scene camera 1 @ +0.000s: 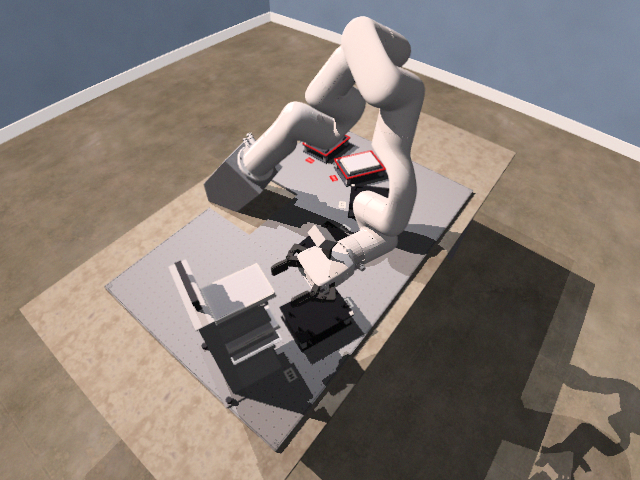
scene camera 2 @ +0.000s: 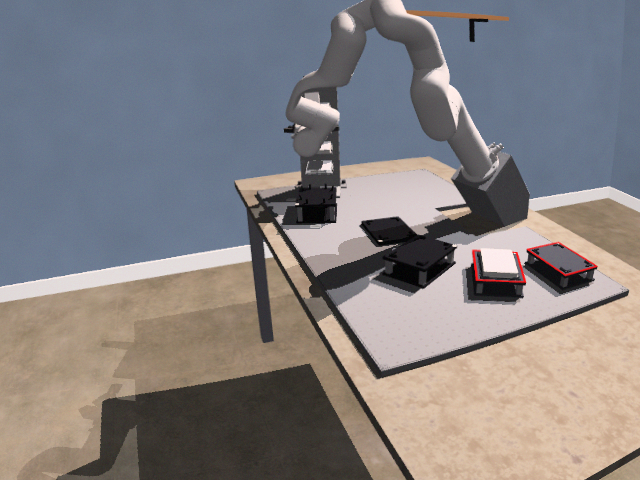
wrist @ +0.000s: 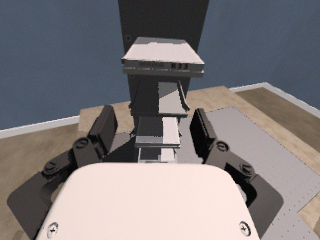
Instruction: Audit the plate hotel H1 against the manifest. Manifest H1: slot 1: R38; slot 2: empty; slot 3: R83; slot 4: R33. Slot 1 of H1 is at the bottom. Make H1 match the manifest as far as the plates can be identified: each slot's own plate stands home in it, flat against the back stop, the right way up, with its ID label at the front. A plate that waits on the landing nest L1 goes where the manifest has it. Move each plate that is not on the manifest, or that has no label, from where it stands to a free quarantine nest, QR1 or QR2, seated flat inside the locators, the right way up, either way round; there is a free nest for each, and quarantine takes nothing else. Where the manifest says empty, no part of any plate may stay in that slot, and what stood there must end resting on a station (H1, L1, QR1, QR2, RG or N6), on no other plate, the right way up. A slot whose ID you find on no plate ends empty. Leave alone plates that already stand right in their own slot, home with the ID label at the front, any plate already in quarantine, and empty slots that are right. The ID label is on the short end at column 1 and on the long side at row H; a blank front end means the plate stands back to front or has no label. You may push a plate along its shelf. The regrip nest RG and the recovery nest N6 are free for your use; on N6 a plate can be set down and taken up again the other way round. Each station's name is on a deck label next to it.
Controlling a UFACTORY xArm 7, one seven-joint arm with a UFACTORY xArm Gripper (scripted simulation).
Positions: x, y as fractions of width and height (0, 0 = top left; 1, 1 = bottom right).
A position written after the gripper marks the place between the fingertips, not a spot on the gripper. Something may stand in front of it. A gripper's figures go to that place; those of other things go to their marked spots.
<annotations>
The gripper (scene camera 1: 0.44, 0.60) is 0.80 m from the lens. A white plate (scene camera 1: 0.37, 0.61) is 0.74 m from the lens. A plate hotel H1 (scene camera 1: 0.33, 0.70) is 0.69 m from the lens. A shelf (scene camera 1: 0.41, 0.66) is 0.81 m from the lens. The marked spots on the shelf and the plate hotel H1 are 0.16 m apart.
</annotations>
